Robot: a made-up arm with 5 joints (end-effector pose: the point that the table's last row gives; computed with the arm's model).
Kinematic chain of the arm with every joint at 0, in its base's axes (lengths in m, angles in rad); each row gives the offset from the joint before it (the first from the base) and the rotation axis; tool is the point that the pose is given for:
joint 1: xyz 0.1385 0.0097 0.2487 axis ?
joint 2: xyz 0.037 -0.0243 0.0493 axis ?
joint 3: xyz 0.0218 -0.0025 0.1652 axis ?
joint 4: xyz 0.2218 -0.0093 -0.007 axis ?
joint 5: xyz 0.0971 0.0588 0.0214 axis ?
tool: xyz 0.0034 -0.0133 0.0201
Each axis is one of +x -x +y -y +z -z.
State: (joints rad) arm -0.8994 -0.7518 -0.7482 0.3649 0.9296
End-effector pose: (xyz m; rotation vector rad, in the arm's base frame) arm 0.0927 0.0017 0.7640 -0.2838 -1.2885 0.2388
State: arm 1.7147 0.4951 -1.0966 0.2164 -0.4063
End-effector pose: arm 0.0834 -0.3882 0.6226 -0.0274 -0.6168 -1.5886
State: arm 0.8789 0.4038 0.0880 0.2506 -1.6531
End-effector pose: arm 0.3919 -0.2902 0.2673 1.7861 -0.1707 -1.2567
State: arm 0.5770 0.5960 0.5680 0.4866 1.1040
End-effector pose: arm 0.3781 -0.1049 0.1125 -0.3684 1.5841 0.4634
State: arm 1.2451 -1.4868 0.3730 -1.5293 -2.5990
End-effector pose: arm 0.1262 0.1202 0.5799 0.0966 -0.8110 1.6703
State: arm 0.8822 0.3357 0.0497 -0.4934 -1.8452
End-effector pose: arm 0.4073 -0.3059 0.3709 1.6614 -0.8692 -0.5142
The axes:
joint 1: -z
joint 2: +y
joint 3: +y
joint 4: +y
joint 5: -x

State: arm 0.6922 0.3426 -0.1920 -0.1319 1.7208
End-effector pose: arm 0.4998 -0.2319 0.4357 -1.6377 0.6055 -0.4942
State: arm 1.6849 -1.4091 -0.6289 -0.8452 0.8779
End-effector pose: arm 0.2049 0.3289 0.5300 1.9363 1.5259 1.0076
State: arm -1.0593 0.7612 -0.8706 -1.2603 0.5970
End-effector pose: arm 0.2964 0.3379 0.5274 0.2395 -1.4008 0.4695
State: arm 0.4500 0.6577 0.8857 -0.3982 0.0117
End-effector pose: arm 0.3532 -0.0833 0.1192 0.2472 1.1270 -0.3927
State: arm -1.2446 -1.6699 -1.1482 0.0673 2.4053
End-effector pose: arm -0.0450 -0.3889 0.4045 0.1364 -0.9134 -1.6361
